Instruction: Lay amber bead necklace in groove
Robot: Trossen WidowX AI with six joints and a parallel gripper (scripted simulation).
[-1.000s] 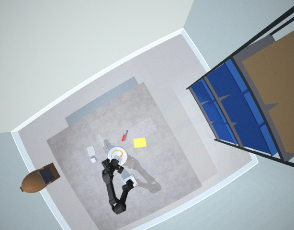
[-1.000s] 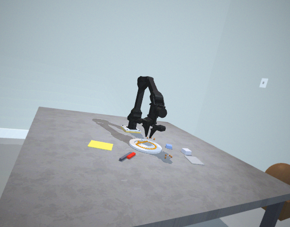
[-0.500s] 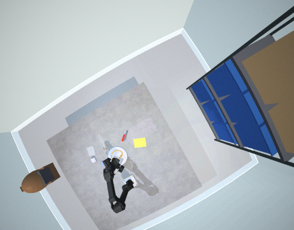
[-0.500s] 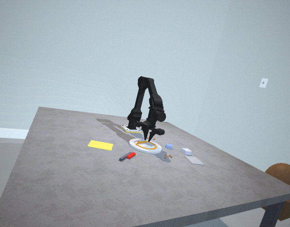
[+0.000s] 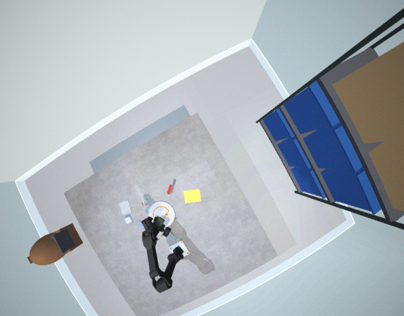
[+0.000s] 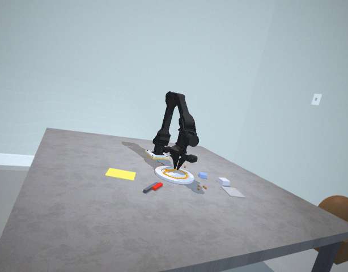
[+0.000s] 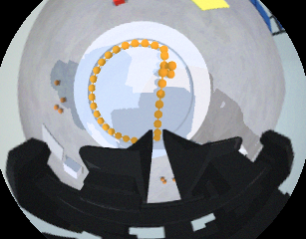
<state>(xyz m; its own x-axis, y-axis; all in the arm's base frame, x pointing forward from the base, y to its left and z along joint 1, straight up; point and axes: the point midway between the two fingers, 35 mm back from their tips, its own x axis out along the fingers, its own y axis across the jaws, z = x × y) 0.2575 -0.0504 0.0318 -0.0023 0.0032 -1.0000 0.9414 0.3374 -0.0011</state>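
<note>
My gripper tip is 40 mm to the left of the round white bead board, 40 mm short of it and 10 mm above it. Also, from my gripper tip: white block: 190 mm to the left, 170 mm ahead; then blue block: 130 mm to the left, 80 mm ahead, 10 mm below; then grey tool: 230 mm to the right, 150 mm ahead, 10 mm below.
</note>
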